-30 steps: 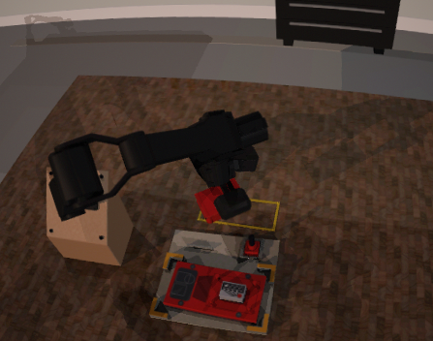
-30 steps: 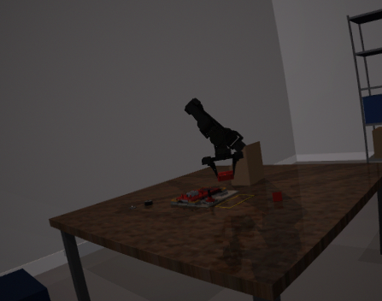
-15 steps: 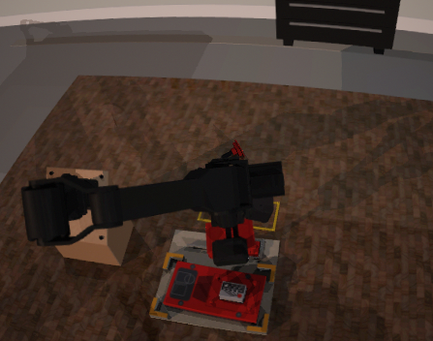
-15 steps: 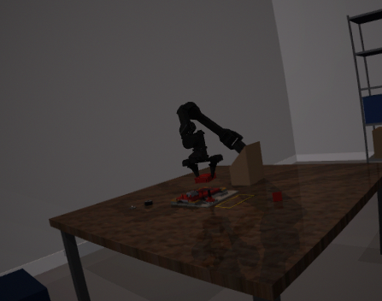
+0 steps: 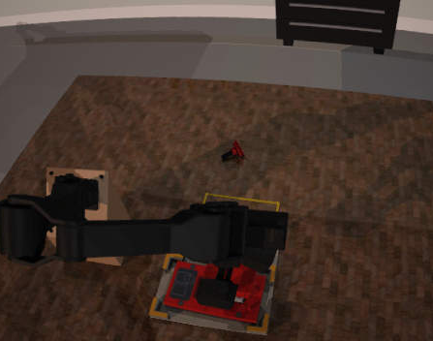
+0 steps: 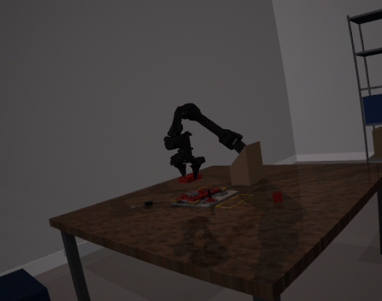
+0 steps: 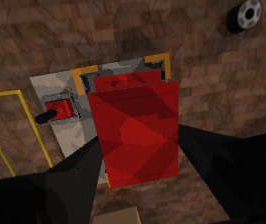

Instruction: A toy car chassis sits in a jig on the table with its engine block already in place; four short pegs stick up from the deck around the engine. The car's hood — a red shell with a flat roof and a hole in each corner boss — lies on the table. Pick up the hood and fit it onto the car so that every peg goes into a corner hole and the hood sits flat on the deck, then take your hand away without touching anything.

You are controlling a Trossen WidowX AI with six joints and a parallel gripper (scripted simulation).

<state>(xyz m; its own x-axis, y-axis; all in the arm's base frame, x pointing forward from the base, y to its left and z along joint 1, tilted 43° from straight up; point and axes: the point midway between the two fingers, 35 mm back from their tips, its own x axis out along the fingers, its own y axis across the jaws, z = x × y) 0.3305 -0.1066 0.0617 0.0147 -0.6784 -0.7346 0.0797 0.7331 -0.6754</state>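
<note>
Now: gripper tip 80 mm above the grey engine block. Round my gripper tip: red hood (10 mm above); grey jig (40 mm behind, 30 mm to the left, 100 mm below).
</note>
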